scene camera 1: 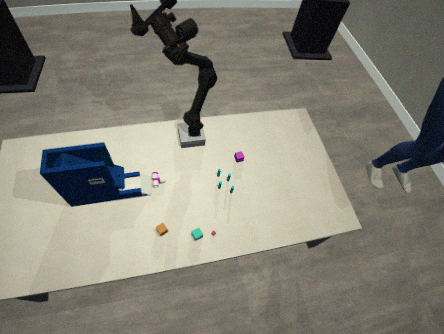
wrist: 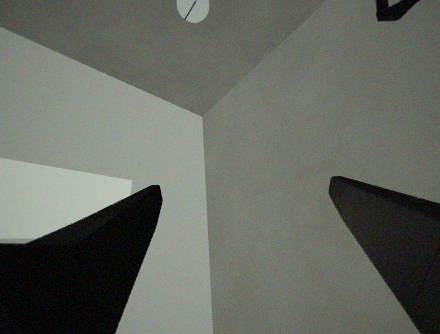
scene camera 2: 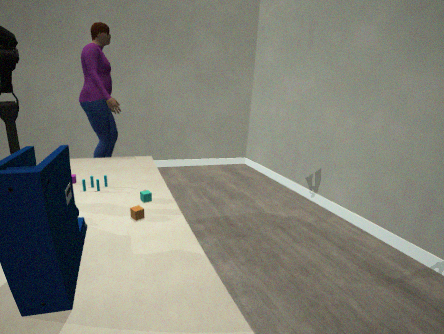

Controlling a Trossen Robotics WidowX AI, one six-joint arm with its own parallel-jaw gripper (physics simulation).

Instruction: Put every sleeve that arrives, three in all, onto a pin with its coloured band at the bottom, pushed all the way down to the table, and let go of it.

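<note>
A small white sleeve [scene camera 1: 155, 183] with magenta marking and a small side stub is at the open end of the blue dispenser's chute in scene view 1; it is too small to tell which end its band is on. It does not show in scene view 2. Four thin teal pins stand upright, bare, near the table's middle, one of them nearest the table's front edge [scene camera 1: 232, 189] [scene camera 2: 105, 181]. My gripper [scene camera 1: 152, 7] [wrist: 244, 188] is open and empty, raised high behind the table, far from the sleeve and pins, with its wrist camera facing walls and ceiling.
The tall blue dispenser [scene camera 1: 82, 180] [scene camera 2: 50, 240] stands on the table's left. A magenta cube [scene camera 1: 239, 156] is behind the pins. An orange cube [scene camera 1: 161, 229] [scene camera 2: 137, 213], a teal cube [scene camera 1: 197, 233] [scene camera 2: 146, 196] and a tiny red cube [scene camera 1: 213, 233] lie toward the front. A person [scene camera 2: 96, 75] stands beyond the table.
</note>
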